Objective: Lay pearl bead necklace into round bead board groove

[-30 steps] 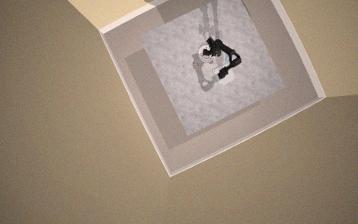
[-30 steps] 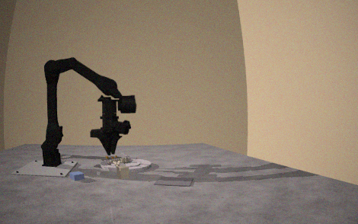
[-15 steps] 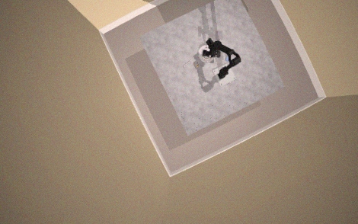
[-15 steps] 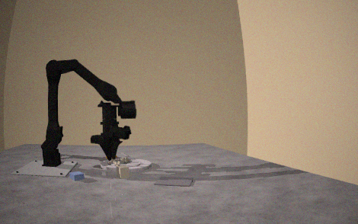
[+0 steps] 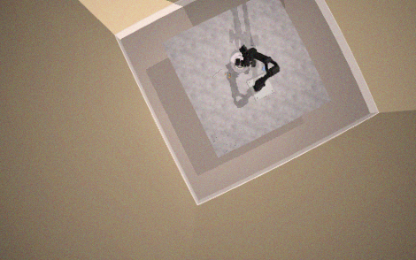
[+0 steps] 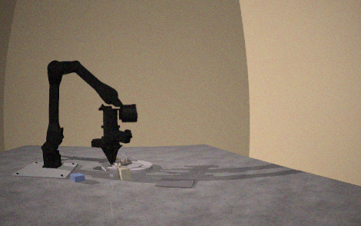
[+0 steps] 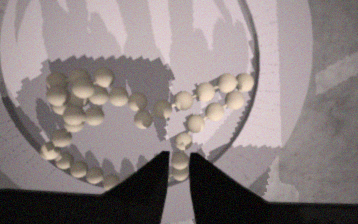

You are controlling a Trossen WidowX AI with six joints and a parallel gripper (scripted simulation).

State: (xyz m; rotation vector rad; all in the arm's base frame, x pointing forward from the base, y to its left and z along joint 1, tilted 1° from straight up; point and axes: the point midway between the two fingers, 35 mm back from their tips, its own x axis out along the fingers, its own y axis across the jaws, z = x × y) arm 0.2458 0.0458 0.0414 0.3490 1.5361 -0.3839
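Right now the round bead board is 50 mm ahead of my gripper tip, 10 mm to the left of it and 10 mm below it. The rest, counted from my gripper tip: flat grey plate: 220 mm to the right, 210 mm ahead, 10 mm below; then cream cube: 160 mm to the right, 50 mm ahead; then blue block: 190 mm to the right, 90 mm behind, 10 mm below.
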